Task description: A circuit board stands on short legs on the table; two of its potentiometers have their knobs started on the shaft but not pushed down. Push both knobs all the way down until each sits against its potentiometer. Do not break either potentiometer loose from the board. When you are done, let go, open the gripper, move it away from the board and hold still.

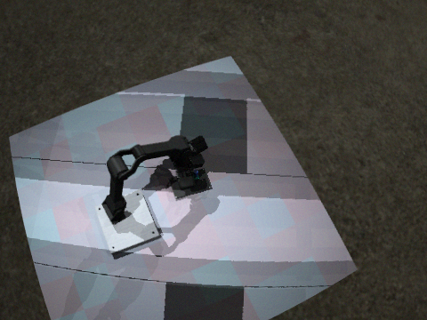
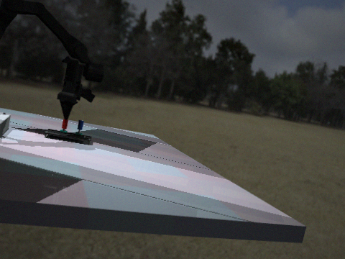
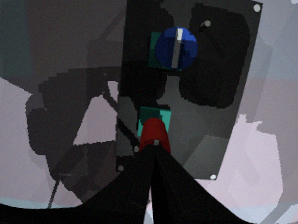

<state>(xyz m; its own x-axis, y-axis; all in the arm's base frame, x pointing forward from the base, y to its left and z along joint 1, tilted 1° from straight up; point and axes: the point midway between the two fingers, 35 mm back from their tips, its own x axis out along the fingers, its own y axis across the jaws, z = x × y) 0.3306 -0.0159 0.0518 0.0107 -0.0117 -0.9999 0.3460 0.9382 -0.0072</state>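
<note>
Now: the red knob 1 cm below my gripper tip. The rest, counted from my gripper tip: blue knob: 5 cm ahead, 2 cm to the right, 1 cm below.
</note>
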